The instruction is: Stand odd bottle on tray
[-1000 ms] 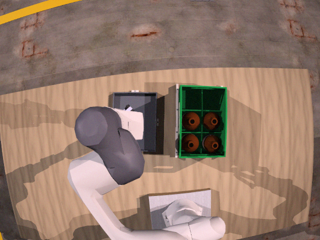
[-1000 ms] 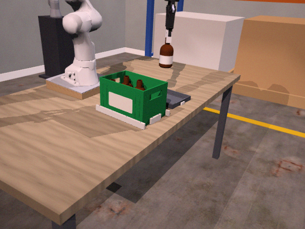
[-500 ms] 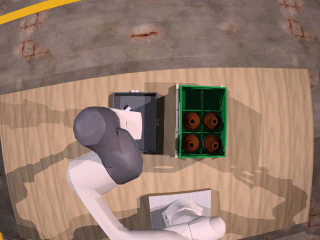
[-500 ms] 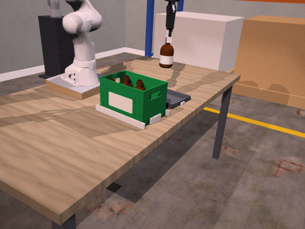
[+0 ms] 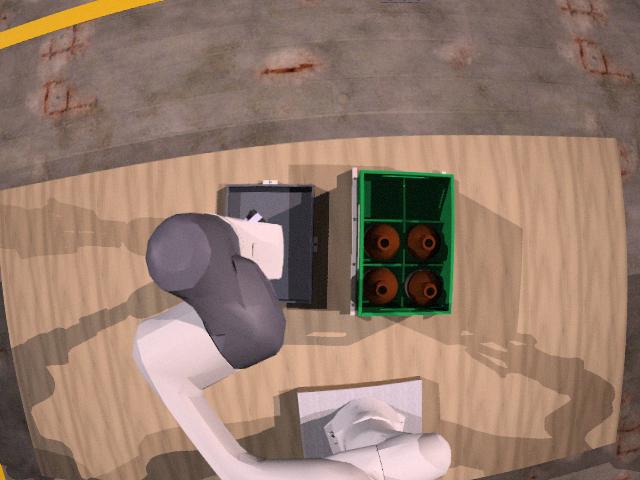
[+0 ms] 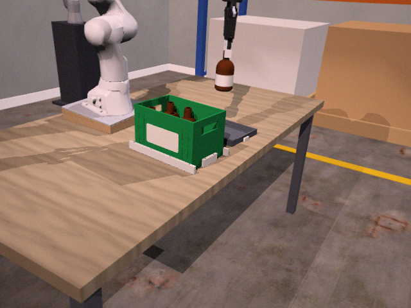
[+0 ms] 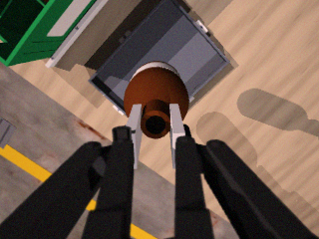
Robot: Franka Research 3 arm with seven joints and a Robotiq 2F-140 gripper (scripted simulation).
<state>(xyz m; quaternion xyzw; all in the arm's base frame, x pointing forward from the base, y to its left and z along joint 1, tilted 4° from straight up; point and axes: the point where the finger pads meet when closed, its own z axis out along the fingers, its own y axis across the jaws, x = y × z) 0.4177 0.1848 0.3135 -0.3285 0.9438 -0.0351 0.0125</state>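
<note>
Right now my hand is 9 cm above the brown bottle. From my hand the other things lie so: dark grey tray (34 cm below); green crate (3 cm behind, 28 cm to the right, 27 cm below).
</note>
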